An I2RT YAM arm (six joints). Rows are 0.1 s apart.
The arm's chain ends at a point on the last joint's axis. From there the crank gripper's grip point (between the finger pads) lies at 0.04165 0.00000 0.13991 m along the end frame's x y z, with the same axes.
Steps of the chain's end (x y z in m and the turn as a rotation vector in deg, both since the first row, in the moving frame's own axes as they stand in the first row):
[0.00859 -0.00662 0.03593 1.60 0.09 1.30]
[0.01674 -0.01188 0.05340 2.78 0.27 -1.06]
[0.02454 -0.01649 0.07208 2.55 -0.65 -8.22]
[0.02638 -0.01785 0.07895 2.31 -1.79 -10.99]
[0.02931 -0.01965 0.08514 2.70 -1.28 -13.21]
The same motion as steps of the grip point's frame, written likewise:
[0.00884 -0.00958 0.03582 1.60 0.09 1.30]
[0.01733 -0.01944 0.05302 2.78 0.27 -1.06]
[0.02208 -0.02854 0.07227 2.55 -0.65 -8.22]
[0.02071 -0.03100 0.07990 2.31 -1.79 -10.99]
[0.02434 -0.03536 0.08565 2.70 -1.28 -13.21]

